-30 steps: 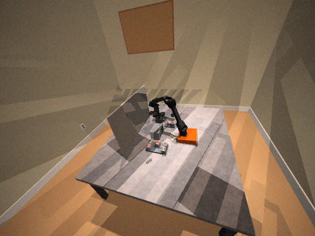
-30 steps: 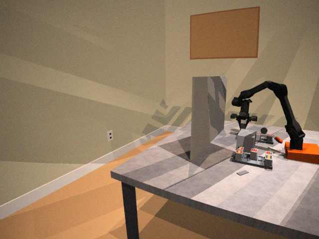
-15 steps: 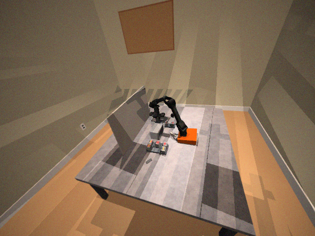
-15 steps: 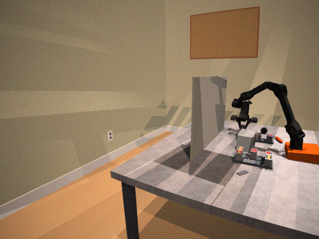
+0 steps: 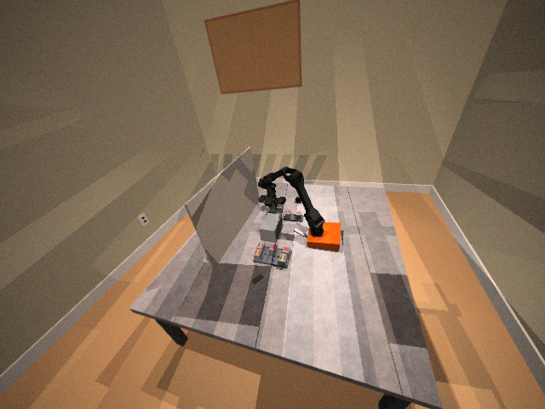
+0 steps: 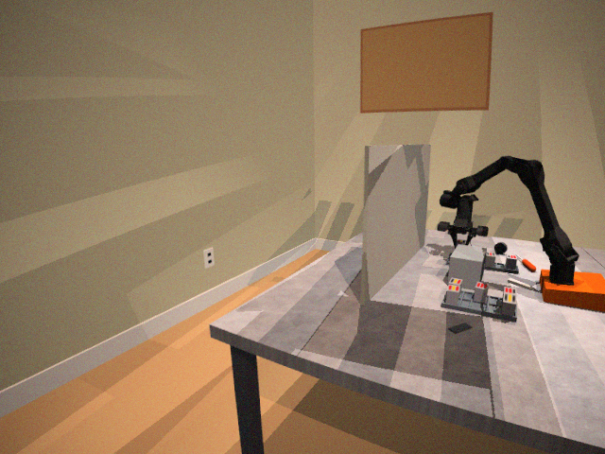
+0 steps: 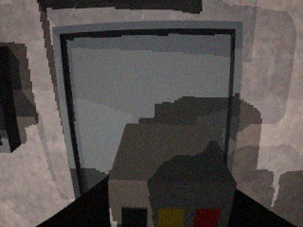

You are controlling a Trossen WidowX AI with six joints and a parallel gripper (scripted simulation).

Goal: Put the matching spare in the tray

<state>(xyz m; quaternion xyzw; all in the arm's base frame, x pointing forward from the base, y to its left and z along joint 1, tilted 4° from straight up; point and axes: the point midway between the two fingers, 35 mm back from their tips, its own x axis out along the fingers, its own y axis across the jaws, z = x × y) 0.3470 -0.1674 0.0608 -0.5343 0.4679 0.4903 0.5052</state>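
My gripper tip is 1 cm past the grey tray and 4 cm above it. The rest, counted from my gripper tip: grey mounted unit 6 cm behind, 20 cm to the left, 1 cm above; then small rack 16 cm behind, 1 cm to the left, 4 cm below; then tall grey panel 18 cm ahead, 20 cm to the left, 18 cm above.
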